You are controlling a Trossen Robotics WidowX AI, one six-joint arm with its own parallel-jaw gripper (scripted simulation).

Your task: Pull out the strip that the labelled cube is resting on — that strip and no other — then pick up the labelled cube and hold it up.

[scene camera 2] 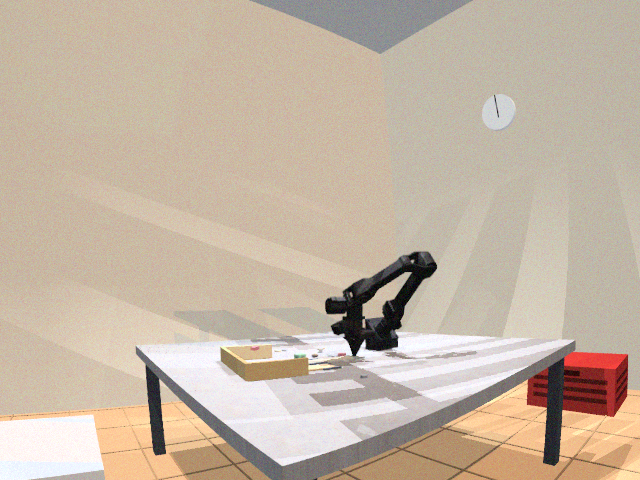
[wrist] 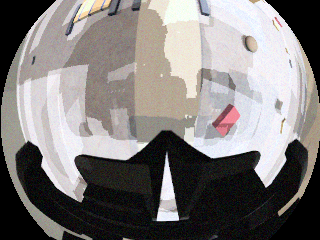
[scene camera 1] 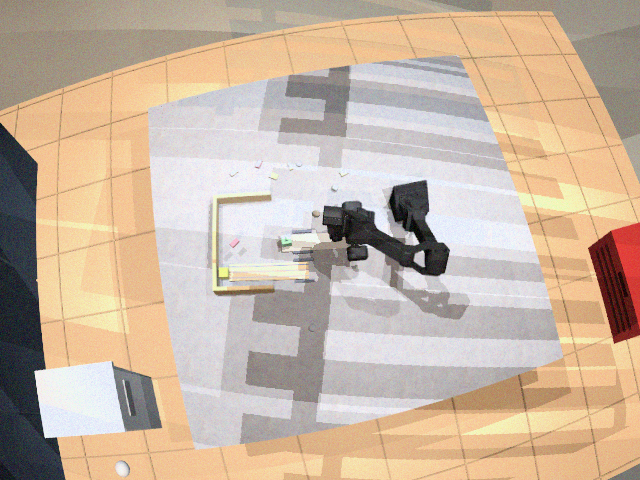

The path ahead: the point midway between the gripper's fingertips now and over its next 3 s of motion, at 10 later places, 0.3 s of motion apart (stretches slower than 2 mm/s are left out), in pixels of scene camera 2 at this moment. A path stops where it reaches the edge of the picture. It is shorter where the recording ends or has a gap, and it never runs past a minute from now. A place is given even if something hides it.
The gripper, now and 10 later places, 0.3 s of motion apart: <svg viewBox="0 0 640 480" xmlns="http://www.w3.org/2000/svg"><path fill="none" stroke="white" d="M354 356L354 356L354 351L351 345L346 345L338 345L330 344L323 344L315 344L307 344L301 345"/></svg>
